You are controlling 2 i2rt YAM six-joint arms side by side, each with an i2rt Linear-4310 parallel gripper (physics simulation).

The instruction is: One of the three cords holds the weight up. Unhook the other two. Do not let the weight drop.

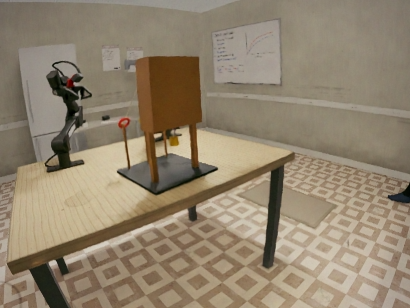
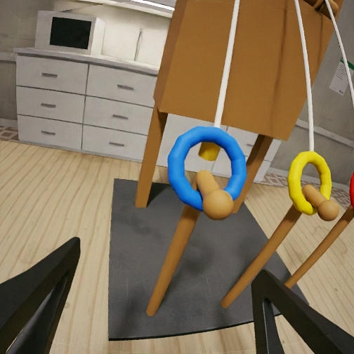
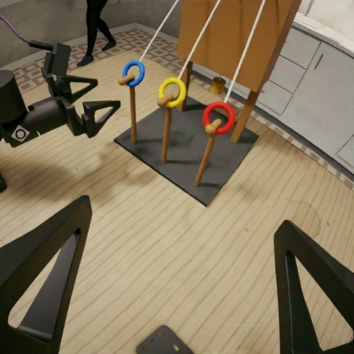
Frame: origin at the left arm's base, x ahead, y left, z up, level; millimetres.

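Where they show: right gripper, fingertip midpoint: [image 1: 85, 96]; left arm's base, link origin: [image 1: 166, 137]; right arm's base, link origin: [image 1: 65, 166].
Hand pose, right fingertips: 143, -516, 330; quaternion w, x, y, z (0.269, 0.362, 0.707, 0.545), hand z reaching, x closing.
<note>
Each offset is from my right fingertips to the top centre of the thing, as dx, dy, dz. "spot": to the spot under its first point. Level surfaces: height alone.
The blue ring [image 2: 177, 165] [image 3: 142, 74], yellow ring [image 2: 295, 185] [image 3: 183, 94] and red ring {+225, +94, -100} [image 1: 120, 123] [image 2: 352, 190] [image 3: 231, 117] each hang around a peg on a wooden post, with a white cord running up from each. The yellow weight {+422, +203, -173} [image 1: 174, 140] [image 2: 209, 151] [image 3: 217, 85] hangs beneath the brown box, above the base. My left gripper [image 2: 174, 265] [image 3: 107, 91] is open and empty, near the blue ring and apart from it. My right gripper [image 3: 188, 217] is open and empty, apart from the rings. Which cord bears the weight cannot be told.
The tall brown box [image 1: 172, 92] [image 2: 225, 75] [image 3: 225, 45] stands on legs behind the posts. Posts and legs stand on a dark base plate {spot: +466, +212, -320} [image 1: 185, 176] [image 2: 135, 280] [image 3: 180, 170] on the wooden table {dz -330} [image 1: 80, 192]. The blue post is nearest the left arm, the red post farthest.
</note>
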